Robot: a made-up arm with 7 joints.
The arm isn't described. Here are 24 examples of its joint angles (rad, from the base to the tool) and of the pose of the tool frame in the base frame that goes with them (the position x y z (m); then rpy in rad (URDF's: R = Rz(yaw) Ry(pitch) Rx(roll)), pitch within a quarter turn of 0, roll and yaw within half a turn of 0).
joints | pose
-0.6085 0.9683 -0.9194 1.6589 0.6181 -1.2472 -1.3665 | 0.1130 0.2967 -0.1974 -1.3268 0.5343 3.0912
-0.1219 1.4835 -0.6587 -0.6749 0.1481 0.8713 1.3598 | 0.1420 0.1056 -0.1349 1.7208 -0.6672 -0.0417
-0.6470 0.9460 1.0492 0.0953 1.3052 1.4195 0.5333 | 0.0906 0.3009 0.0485 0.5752 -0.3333 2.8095
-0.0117 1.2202 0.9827 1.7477 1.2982 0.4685 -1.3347 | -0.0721 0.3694 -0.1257 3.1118 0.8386 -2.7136
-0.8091 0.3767 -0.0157 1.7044 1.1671 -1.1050 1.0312 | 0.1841 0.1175 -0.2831 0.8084 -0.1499 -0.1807
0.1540 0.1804 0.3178 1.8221 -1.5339 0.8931 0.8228 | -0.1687 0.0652 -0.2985 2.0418 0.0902 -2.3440
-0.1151 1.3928 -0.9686 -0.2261 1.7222 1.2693 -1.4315 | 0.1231 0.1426 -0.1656 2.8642 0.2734 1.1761
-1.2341 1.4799 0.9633 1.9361 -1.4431 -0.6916 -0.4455 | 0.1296 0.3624 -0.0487 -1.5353 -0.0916 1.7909
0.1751 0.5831 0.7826 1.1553 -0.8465 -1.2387 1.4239 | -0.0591 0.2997 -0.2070 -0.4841 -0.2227 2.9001
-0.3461 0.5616 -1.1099 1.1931 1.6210 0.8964 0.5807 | 0.1069 0.1773 -0.3059 3.0265 0.3622 -0.2868
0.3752 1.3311 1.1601 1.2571 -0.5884 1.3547 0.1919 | -0.0527 0.3739 -0.0543 1.2212 0.9192 2.7339
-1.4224 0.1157 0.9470 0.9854 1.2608 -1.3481 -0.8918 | 0.3386 0.0501 -0.0258 1.4142 -0.0532 -1.1870
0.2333 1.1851 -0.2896 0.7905 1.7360 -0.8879 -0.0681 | 0.0076 0.3115 -0.2023 -1.2280 1.1003 2.5969
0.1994 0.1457 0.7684 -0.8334 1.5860 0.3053 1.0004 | 0.0841 0.1804 -0.0410 -2.6634 -1.2981 -1.0553
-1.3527 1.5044 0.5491 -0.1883 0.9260 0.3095 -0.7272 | 0.0405 0.1598 0.2365 1.2791 -1.0667 0.7514
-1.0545 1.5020 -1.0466 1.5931 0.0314 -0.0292 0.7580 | 0.1199 0.3892 0.0160 2.0051 -0.7284 0.9540
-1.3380 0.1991 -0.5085 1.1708 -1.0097 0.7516 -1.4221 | 0.3345 -0.0158 -0.1344 -0.9796 -0.2044 -1.7132
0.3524 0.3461 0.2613 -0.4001 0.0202 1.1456 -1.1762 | 0.0840 0.1643 -0.1917 -1.1701 0.8606 -1.2775
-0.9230 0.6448 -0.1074 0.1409 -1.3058 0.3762 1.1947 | 0.3028 0.0747 -0.0175 -0.3557 0.4332 0.6002
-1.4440 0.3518 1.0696 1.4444 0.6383 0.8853 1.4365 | 0.3358 0.0973 -0.1298 1.1346 0.2068 1.7367
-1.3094 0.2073 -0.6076 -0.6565 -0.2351 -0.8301 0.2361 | 0.0942 -0.0653 0.0842 2.2887 -0.9055 2.8912
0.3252 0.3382 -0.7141 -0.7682 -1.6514 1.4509 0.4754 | 0.0251 -0.0423 -0.1185 -1.4816 0.2701 -2.0992
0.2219 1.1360 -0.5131 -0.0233 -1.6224 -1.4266 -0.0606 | 0.0995 0.1898 -0.1805 -0.4219 -0.3916 0.4034
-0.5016 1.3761 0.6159 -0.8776 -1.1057 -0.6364 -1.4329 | 0.0840 0.0629 0.1212 1.6510 0.6241 -1.9270
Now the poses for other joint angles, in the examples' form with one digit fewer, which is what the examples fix.
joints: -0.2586 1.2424 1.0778 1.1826 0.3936 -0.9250 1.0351
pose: 0.082 0.377 -0.027 -0.173 -1.167 2.024
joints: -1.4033 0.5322 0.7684 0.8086 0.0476 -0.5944 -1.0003
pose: 0.308 0.202 0.050 0.779 -0.767 -0.702
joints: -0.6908 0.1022 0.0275 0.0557 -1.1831 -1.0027 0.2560
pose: 0.263 0.062 -0.070 -1.635 -0.343 0.941
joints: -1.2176 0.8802 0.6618 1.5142 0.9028 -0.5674 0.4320
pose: 0.284 0.263 -0.079 0.718 -0.438 0.625
